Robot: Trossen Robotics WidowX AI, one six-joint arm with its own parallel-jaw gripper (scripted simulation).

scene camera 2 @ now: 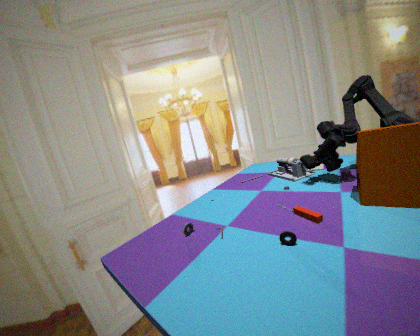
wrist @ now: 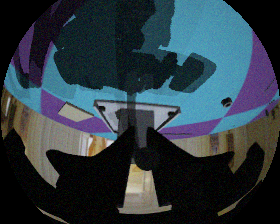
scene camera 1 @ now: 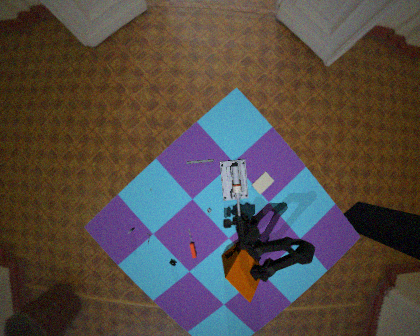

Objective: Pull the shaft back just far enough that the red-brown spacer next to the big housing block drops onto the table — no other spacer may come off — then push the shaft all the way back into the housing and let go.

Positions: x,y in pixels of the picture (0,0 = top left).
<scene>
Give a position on a grey housing assembly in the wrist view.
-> At 117,115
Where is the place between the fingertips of my gripper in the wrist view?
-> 140,130
</scene>
